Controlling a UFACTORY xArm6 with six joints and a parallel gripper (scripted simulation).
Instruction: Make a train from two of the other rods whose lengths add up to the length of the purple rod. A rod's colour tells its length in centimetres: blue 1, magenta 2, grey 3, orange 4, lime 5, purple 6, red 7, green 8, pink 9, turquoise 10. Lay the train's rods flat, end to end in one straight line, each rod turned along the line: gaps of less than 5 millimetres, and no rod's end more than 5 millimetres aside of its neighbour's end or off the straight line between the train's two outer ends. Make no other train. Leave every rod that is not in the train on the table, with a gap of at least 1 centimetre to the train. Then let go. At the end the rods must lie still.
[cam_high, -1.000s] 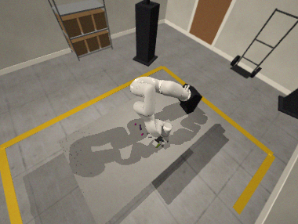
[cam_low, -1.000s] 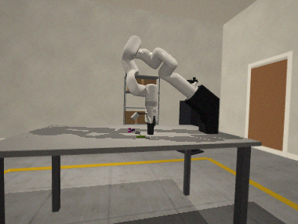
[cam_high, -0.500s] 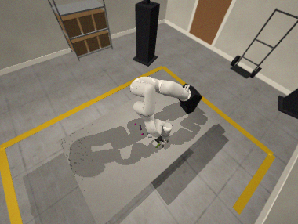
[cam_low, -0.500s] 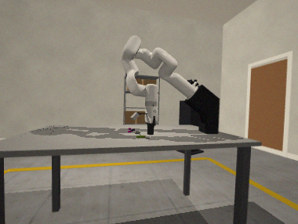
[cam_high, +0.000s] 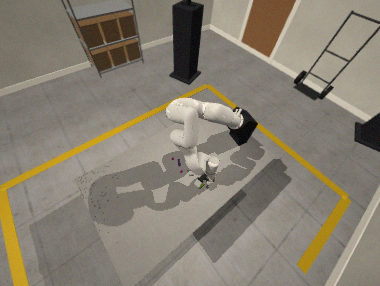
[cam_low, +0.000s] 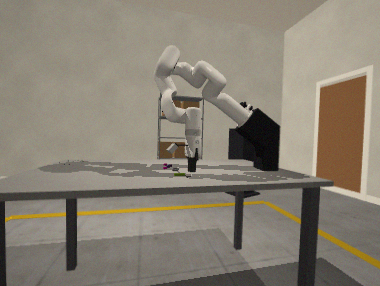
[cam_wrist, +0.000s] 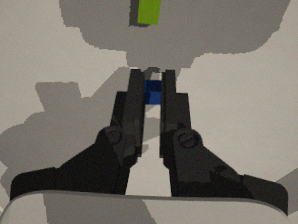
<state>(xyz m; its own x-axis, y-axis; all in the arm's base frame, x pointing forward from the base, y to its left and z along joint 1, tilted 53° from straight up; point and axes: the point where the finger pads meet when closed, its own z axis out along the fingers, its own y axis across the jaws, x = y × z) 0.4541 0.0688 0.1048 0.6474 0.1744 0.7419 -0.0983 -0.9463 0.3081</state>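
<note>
The lime rod lies 6 cm ahead of my hand, 3 cm below it and 1 cm to the right of it. Also, from my hand: blue rod (2 cm below); purple rod (25 cm to the right, 3 cm below, 1 cm behind).
</note>
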